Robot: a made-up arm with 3 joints. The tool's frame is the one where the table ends.
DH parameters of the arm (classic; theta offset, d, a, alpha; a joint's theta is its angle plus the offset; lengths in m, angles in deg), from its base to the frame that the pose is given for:
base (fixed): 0 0 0 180
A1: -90 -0.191 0.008 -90
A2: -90 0.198 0.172 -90
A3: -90 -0.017 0.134 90
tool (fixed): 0 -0.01 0 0
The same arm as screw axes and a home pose.
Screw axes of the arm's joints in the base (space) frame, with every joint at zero. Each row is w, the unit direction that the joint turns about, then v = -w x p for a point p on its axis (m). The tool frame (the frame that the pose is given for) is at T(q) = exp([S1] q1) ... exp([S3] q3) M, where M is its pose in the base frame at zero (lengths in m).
S1: w 0 0 -1 v 0.0000 0.0000 0.0000
S2: w 1 0 0 v 0.0000 0.1910 -0.0080
S3: w 0 1 0 v -0.0190 0.0000 0.1980
M =
1 0 0 0.3320
0 1 0 -0.0090
0 0 1 0.0090
0 0 0 1

